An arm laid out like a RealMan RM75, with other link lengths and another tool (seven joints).
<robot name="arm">
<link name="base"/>
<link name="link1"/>
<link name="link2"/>
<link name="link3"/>
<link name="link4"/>
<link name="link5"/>
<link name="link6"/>
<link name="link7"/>
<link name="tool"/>
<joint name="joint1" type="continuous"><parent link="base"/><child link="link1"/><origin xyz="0.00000 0.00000 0.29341" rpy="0.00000 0.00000 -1.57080"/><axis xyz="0 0 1"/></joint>
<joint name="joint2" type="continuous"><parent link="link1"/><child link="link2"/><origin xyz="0.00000 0.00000 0.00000" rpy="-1.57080 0.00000 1.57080"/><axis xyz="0 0 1"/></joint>
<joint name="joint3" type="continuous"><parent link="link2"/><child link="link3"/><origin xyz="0.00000 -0.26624 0.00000" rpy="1.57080 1.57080 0.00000"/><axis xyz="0 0 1"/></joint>
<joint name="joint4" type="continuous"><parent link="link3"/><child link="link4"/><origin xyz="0.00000 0.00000 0.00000" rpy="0.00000 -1.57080 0.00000"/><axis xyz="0 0 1"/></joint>
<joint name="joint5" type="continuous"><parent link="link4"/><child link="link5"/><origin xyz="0.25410 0.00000 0.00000" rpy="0.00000 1.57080 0.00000"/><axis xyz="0 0 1"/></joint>
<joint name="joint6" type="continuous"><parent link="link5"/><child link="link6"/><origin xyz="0.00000 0.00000 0.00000" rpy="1.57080 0.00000 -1.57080"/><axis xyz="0 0 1"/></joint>
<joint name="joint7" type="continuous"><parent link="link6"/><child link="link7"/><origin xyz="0.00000 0.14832 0.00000" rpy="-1.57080 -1.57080 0.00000"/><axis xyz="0 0 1"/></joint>
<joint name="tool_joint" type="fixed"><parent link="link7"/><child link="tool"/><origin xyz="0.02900 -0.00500 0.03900" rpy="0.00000 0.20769 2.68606"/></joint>
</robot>
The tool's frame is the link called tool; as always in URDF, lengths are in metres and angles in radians. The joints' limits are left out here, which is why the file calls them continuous.
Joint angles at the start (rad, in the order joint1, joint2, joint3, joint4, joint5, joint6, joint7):
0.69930, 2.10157, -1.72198, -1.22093, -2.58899, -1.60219, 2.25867
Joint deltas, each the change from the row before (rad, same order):
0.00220, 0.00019, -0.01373, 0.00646, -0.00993, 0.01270, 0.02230
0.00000, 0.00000, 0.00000, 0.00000, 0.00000, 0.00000, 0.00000
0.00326, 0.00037, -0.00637, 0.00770, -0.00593, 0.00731, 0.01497
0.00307, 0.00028, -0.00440, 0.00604, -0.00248, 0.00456, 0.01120
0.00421, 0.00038, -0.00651, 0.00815, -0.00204, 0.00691, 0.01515
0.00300, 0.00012, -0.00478, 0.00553, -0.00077, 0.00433, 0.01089
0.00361, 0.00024, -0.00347, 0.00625, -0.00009, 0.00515, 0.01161
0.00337, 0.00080, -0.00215, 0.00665, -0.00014, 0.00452, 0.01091
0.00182, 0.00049, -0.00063, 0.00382, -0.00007, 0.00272, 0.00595
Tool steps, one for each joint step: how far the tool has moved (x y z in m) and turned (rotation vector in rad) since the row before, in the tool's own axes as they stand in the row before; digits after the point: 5 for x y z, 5 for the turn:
0.00041, -0.00015, 0.00306, -0.01697, 0.00524, 0.00991
0.00000, 0.00000, 0.00000, 0.00000, 0.00000, 0.00000
0.00041, 0.00009, 0.00203, -0.01091, 0.00163, 0.00914
0.00025, -0.00030, 0.00133, -0.00654, 0.00020, 0.00705
0.00034, -0.00073, 0.00184, -0.00760, 0.00058, 0.00925
0.00014, -0.00059, 0.00120, -0.00508, -0.00006, 0.00655
0.00049, -0.00074, 0.00116, -0.00410, 0.00075, 0.00841
0.00037, -0.00073, 0.00116, -0.00341, -0.00001, 0.00908
0.00028, -0.00037, 0.00064, -0.00163, 0.00023, 0.00554

